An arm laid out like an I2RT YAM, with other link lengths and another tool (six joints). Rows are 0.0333 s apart.
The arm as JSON. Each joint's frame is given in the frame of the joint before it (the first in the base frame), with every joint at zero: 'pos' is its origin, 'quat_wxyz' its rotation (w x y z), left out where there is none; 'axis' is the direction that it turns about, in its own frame. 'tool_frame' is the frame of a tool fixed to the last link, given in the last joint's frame.
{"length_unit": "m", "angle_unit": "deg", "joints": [
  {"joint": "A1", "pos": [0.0, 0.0, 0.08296], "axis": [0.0, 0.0, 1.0]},
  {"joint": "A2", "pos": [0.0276, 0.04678, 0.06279], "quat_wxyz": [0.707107, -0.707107, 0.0, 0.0], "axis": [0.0, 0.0, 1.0]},
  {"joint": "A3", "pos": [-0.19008, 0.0, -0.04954], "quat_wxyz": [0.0, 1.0, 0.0, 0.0], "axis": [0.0, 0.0, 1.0]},
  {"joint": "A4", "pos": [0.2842, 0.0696, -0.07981], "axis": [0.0, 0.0, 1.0]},
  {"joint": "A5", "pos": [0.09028, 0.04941, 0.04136], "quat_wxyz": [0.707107, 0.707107, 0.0, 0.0], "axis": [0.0, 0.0, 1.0]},
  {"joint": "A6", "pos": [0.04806, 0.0, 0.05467], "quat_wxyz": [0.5, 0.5, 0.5, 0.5], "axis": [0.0, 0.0, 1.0]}
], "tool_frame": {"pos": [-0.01, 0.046, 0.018], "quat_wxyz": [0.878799, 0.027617, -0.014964, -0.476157]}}
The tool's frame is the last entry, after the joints.
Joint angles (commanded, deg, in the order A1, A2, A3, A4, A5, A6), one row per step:
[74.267, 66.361, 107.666, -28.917, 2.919, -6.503]
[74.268, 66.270, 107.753, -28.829, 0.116, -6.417]
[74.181, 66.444, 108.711, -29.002, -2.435, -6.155]
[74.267, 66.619, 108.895, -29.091, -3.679, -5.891]
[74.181, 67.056, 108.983, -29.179, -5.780, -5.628]
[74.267, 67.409, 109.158, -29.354, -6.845, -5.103]
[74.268, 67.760, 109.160, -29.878, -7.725, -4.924]
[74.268, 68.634, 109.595, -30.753, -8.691, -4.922]
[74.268, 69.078, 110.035, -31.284, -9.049, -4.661]
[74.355, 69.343, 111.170, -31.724, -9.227, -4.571]
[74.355, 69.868, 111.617, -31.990, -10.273, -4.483]
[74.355, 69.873, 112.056, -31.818, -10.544, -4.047]
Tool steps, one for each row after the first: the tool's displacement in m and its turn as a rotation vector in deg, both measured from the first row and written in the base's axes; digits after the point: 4 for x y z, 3 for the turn. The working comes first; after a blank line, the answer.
Tool pose at each row, in the base's axes (x y z in m, rotation vector in deg; the steps are taken from these numbers as rounded here):
[0.0411, 0.2824, 0.5424, -74.426, -33.208, -66.306]
[0.0376, 0.2823, 0.5436, -72.858, -35.166, -64.464]
[0.0342, 0.2803, 0.5478, -71.132, -36.602, -62.852]
[0.0323, 0.2810, 0.5478, -70.616, -37.419, -61.708]
[0.0308, 0.2839, 0.5460, -70.105, -38.899, -59.982]
[0.0292, 0.2858, 0.5450, -69.988, -39.475, -58.627]
[0.0286, 0.2880, 0.5419, -70.428, -40.290, -57.521]
[0.0286, 0.2919, 0.5379, -71.205, -41.429, -56.290]
[0.0283, 0.2931, 0.5369, -71.594, -41.671, -55.604]
[0.0269, 0.2906, 0.5410, -71.079, -41.637, -55.523]
[0.0261, 0.2924, 0.5404, -70.912, -42.424, -54.567]
[0.0250, 0.2909, 0.5433, -70.306, -42.103, -54.301]

[-0.0035, -0.0001, 0.0012, 0.115, -0.577, 2.756]
[-0.0069, -0.0021, 0.0054, 0.613, -1.056, 5.211]
[-0.0088, -0.0014, 0.0054, 0.528, -1.046, 6.570]
[-0.0103, 0.0015, 0.0036, 0.042, -1.091, 8.594]
[-0.0119, 0.0034, 0.0026, -0.237, -0.689, 9.837]
[-0.0125, 0.0056, -0.0005, -1.074, -0.383, 10.740]
[-0.0125, 0.0095, -0.0045, -2.364, -0.086, 11.696]
[-0.0128, 0.0107, -0.0055, -2.829, 0.297, 12.100]
[-0.0142, 0.0082, -0.0014, -2.422, 0.189, 12.377]
[-0.0150, 0.0100, -0.0020, -2.794, 0.212, 13.422]
[-0.0161, 0.0085, 0.0009, -2.163, 0.351, 13.769]

